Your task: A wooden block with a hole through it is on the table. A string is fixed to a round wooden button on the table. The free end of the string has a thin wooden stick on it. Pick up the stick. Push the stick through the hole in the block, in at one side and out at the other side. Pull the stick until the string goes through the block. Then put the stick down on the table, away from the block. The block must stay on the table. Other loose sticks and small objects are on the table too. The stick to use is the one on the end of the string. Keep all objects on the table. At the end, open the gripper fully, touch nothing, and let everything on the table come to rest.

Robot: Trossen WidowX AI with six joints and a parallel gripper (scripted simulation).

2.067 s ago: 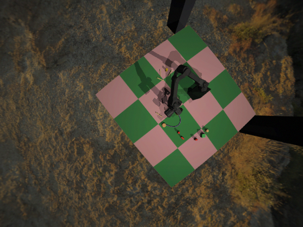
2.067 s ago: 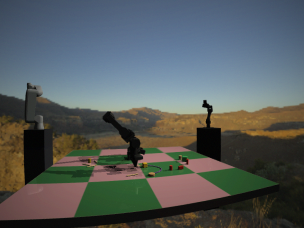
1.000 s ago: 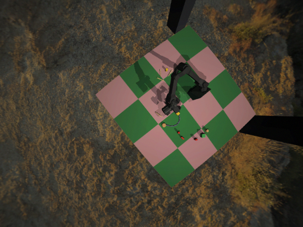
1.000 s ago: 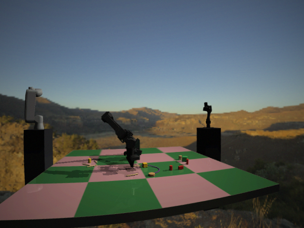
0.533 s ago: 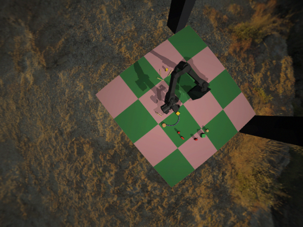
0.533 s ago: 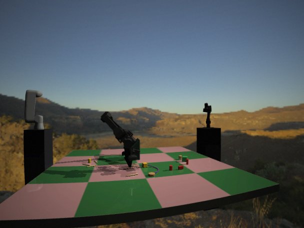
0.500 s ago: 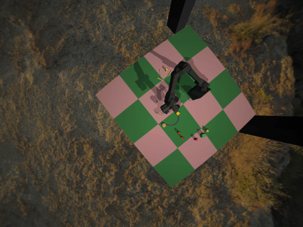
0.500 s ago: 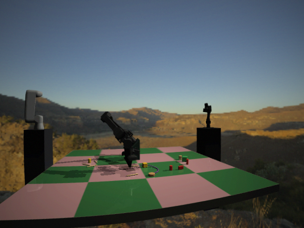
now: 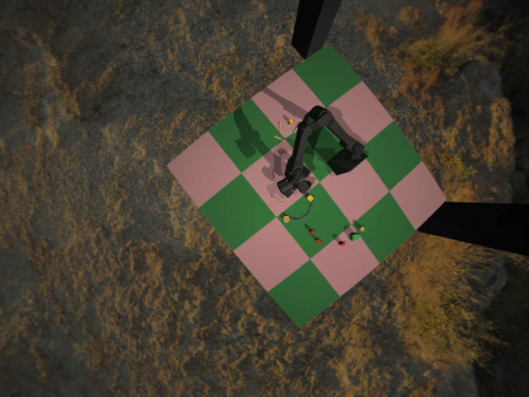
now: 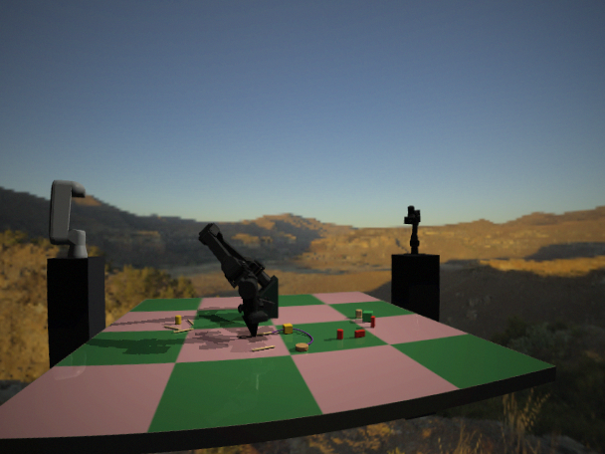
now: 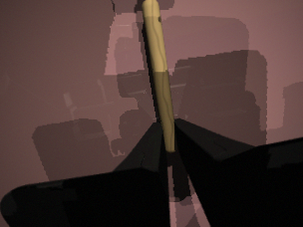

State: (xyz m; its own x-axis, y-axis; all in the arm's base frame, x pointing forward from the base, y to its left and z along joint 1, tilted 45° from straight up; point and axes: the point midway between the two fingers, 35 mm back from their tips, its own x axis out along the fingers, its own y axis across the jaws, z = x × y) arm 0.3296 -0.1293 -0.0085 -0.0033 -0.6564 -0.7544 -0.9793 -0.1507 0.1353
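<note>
Now: the stick 10 mm behind my gripper tip, 40 mm to the left of it and 10 mm above it. From my gripper tip the other things lie so: red cylinder: 90 mm ahead, 290 mm to the left, 10 mm above; then round wooden button: 160 mm ahead, 140 mm to the left, 10 mm above; then yellow wooden block: 20 mm behind, 120 mm to the left, 10 mm above.
</note>
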